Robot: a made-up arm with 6 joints.
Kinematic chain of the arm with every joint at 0, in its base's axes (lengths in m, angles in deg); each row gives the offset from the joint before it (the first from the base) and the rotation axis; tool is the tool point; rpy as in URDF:
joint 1: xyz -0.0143 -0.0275 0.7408 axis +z
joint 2: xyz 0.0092 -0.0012 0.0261 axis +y
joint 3: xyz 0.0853 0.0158 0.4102 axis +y
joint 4: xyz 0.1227 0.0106 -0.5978 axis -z
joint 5: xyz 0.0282 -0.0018 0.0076 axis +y
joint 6: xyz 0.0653 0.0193 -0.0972 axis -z
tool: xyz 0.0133 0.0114 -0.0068 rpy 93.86 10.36 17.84
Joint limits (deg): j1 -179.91..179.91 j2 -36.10..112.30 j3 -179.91..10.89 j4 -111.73..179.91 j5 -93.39..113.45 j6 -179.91..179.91
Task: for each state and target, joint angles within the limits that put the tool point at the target. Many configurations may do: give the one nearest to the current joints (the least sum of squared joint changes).
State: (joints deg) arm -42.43 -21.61 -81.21 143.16 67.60 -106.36
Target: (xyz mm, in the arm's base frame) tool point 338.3 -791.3 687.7
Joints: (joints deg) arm -66.91 26.09 -66.72 144.44 60.65 -105.27
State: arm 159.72 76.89 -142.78 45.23 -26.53 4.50
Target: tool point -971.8 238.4 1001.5
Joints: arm 168.70 81.70 -172.82 47.79 -61.96 6.87
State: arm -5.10 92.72 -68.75 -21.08 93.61 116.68
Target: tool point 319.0 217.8 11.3
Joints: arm 35.29 90.16 -85.05 -14.84 86.06 115.61
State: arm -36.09 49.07 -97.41 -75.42 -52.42 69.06
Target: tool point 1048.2 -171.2 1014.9
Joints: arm -15.98 51.58 -130.93 -61.08 -22.92 70.53
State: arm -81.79 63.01 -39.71 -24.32 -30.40 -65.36
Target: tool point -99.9 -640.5 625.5
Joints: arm -108.36 13.32 -31.18 -22.52 -42.84 -65.02
